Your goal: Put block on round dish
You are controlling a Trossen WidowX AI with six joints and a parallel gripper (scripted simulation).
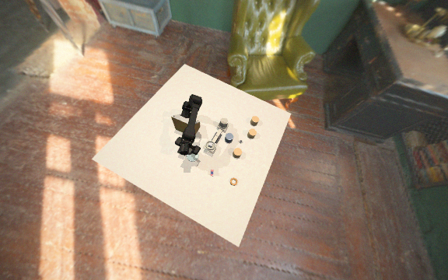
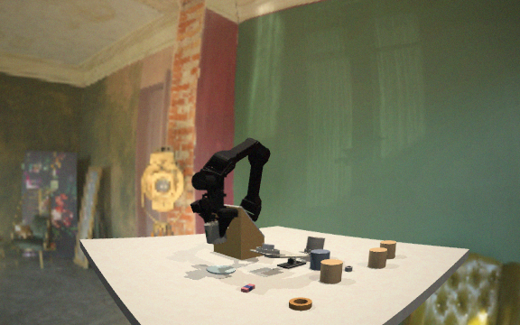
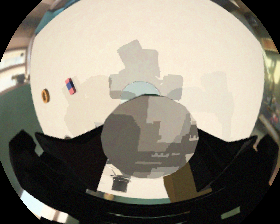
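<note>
The round dish is 20 mm ahead of my gripper tip, 10 mm to the left of it and 120 mm below it. From my gripper tip the other things lie so: red-and-blue piece (240 mm ahead, 30 mm to the right, 120 mm below); then orange ring (420 mm ahead, 10 mm to the left, 120 mm below); then blue cylinder (190 mm ahead, 330 mm to the left, 90 mm below).
</note>
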